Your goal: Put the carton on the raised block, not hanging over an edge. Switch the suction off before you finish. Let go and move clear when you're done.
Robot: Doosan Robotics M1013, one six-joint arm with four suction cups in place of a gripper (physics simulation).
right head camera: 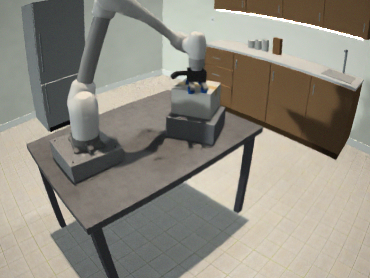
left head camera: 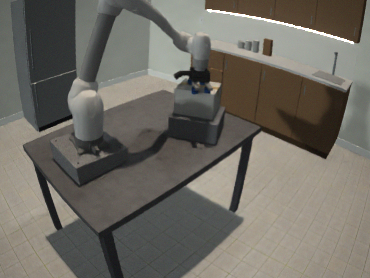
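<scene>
The pale carton (left head camera: 195, 105) (right head camera: 194, 104) is upright over the dark grey raised block (left head camera: 190, 130) (right head camera: 189, 129), at the far right part of the table. Its underside is at the block's top, within the block's outline as far as both views show. A thin dark line shows between them, and any small gap is too small to tell. My suction gripper (left head camera: 201, 89) (right head camera: 197, 89), black with blue cups, is upright on the carton's top, with the cups against it. It appears shut on the carton. The rear cups are partly hidden.
The arm's base stands on a grey plinth (left head camera: 90, 166) (right head camera: 89, 165) at the table's near left. The brown-grey table (left head camera: 125, 192) (right head camera: 125, 192) has its right corner beyond the block. Brown kitchen cabinets (left head camera: 241, 87) (right head camera: 249, 87) stand behind, and a grey fridge (left head camera: 54, 45) (right head camera: 61, 45) stands at the left.
</scene>
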